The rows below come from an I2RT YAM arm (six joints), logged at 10 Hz.
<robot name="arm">
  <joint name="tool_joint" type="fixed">
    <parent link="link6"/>
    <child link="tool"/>
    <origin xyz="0 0 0" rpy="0 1.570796 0"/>
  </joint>
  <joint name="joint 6" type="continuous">
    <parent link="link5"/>
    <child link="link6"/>
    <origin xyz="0.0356 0 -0.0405"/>
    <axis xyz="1 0 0"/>
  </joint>
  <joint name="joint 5" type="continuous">
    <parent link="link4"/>
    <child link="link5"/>
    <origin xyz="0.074 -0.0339 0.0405"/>
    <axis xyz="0 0 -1"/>
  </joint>
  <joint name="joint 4" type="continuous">
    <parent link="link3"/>
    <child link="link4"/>
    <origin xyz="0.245 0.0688 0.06"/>
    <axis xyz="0 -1 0"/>
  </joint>
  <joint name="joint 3" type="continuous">
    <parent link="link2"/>
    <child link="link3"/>
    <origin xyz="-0.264 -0.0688 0"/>
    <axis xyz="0 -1 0"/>
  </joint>
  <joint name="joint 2" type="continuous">
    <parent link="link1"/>
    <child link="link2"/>
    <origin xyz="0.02 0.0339 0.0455"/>
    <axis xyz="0 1 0"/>
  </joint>
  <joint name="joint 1" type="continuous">
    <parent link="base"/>
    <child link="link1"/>
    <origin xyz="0 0 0.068"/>
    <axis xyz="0 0 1"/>
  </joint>
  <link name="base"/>
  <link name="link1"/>
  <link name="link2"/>
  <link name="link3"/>
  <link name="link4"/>
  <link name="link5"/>
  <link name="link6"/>
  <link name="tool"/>
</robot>
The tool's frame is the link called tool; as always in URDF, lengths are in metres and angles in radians. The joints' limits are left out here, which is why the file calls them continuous.
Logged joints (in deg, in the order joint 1, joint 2, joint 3, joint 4, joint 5, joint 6), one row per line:
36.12, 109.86, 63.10, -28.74, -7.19, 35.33
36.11, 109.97, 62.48, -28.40, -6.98, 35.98
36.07, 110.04, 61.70, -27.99, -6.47, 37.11
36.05, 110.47, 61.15, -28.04, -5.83, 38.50
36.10, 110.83, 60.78, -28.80, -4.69, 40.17
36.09, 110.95, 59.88, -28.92, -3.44, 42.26
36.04, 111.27, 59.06, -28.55, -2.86, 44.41
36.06, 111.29, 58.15, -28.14, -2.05, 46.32
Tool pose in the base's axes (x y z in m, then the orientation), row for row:
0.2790, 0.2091, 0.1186, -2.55, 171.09, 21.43
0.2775, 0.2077, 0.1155, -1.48, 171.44, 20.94
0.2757, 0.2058, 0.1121, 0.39, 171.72, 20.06
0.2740, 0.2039, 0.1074, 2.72, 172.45, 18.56
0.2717, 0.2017, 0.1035, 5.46, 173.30, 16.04
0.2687, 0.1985, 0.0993, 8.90, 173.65, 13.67
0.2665, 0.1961, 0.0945, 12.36, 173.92, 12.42
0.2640, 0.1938, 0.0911, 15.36, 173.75, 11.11
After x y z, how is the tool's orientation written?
As a rotation vector, in degrees.
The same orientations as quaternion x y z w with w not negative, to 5 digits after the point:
-0.01476, 0.98998, 0.12400, 0.06588
-0.00855, 0.99058, 0.12099, 0.06348
0.00225, 0.99133, 0.11581, 0.06202
0.01565, 0.99252, 0.10682, 0.05698
0.03132, 0.99395, 0.09200, 0.05123
0.05097, 0.99443, 0.07828, 0.04872
0.07064, 0.99394, 0.07098, 0.04536
0.08779, 0.99307, 0.06350, 0.04553

